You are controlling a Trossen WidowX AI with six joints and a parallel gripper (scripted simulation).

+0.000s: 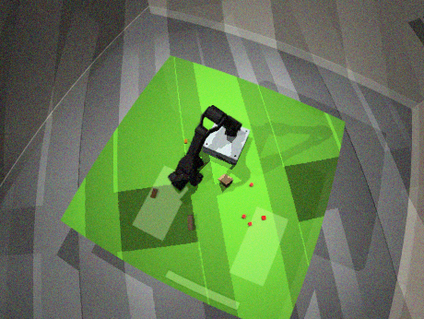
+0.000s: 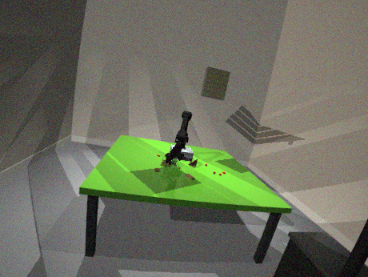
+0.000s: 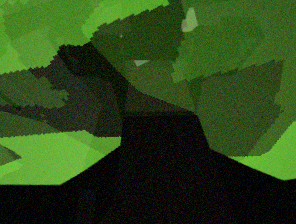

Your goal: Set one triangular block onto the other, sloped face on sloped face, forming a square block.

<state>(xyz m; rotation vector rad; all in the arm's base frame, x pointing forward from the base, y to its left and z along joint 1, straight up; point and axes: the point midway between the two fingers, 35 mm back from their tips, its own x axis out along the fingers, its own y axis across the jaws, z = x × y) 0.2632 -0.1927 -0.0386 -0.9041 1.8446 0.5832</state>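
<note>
My gripper tip is 170 mm past the small orange piece, 30 mm to the left of it and 10 mm above it.
</note>
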